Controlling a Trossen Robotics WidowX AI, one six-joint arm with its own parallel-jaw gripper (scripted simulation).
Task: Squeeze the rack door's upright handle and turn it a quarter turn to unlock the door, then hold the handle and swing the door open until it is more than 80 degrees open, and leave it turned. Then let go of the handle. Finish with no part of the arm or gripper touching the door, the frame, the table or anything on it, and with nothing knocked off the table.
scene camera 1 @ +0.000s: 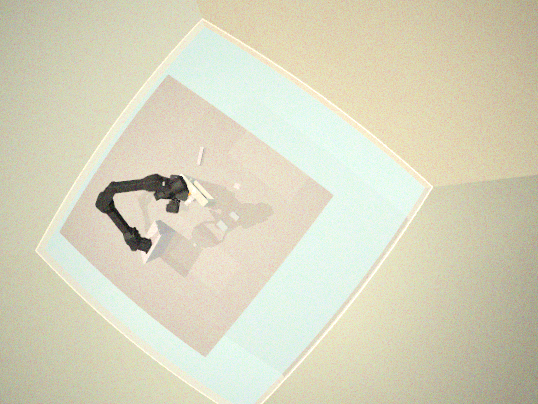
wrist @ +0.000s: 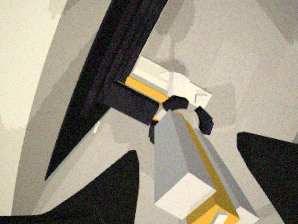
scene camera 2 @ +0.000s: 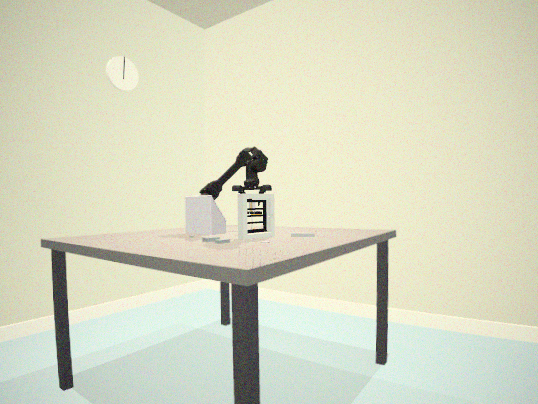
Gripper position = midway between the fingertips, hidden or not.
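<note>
White rack frame (scene camera 2: 242, 198), (wrist: 50, 50). Gripper (wrist: 187, 148) open, holding nothing.
</note>
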